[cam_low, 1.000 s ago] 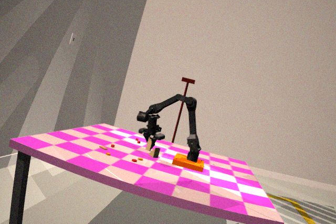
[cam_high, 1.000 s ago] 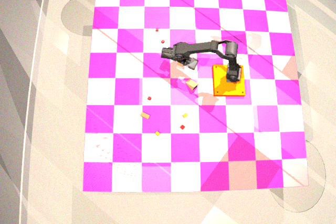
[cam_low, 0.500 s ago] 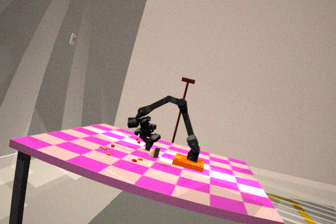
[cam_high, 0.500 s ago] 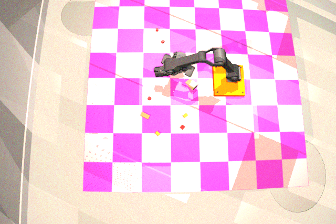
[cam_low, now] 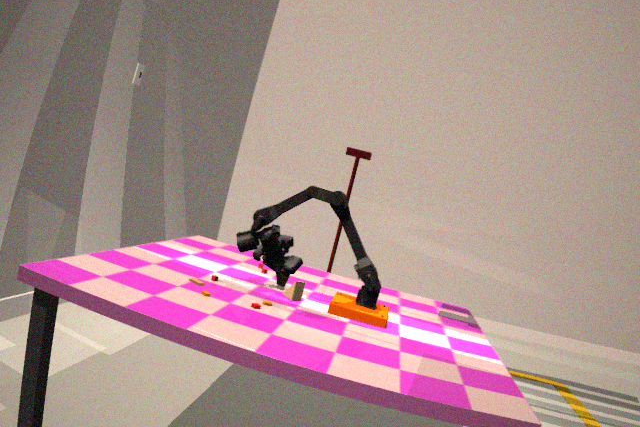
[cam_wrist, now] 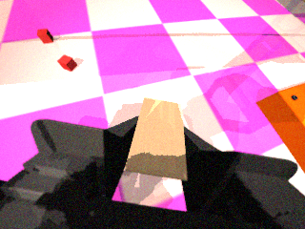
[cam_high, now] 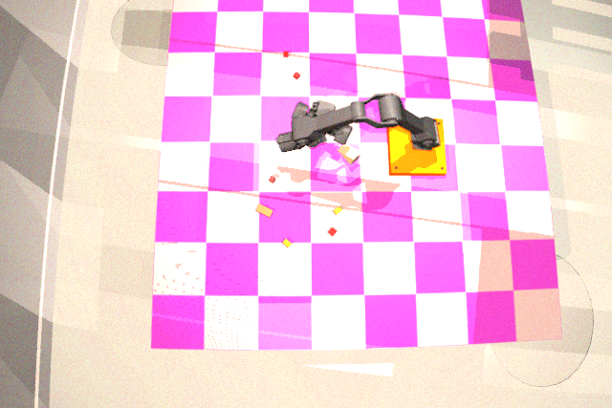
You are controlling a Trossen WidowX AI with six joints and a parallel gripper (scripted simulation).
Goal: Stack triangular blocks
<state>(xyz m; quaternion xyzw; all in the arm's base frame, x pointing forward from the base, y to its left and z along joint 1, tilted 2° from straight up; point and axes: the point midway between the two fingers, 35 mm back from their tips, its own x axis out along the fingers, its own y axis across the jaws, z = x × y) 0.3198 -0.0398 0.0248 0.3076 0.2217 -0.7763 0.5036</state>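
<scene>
My gripper tip is 10 mm to the right of the triangular block and 10 mm below it. From my gripper tip the other things lie so: tan bar (180 mm ahead, 320 mm to the left, 40 mm below).
</scene>
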